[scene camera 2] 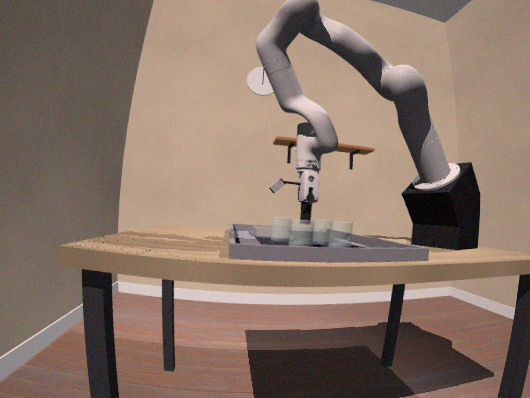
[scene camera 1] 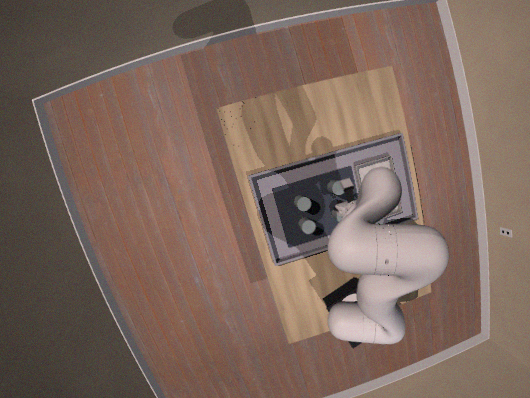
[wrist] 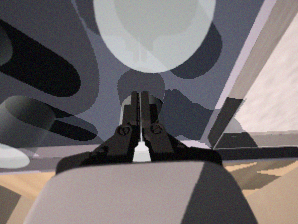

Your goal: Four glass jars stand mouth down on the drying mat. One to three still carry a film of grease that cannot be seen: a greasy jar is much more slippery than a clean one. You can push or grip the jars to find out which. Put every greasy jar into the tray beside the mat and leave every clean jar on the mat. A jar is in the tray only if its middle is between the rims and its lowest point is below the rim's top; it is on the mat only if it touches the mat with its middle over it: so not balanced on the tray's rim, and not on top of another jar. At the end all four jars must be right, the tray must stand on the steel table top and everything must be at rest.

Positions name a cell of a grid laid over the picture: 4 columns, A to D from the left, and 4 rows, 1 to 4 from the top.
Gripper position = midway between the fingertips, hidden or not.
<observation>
I see my gripper (scene camera 2: C3), a dark drying mat (scene camera 1: C2) and a grey steel top (scene camera 1: B2).
My gripper also shows in the wrist view (wrist: B2). The dark drying mat also shows in the wrist view (wrist: A2).
</observation>
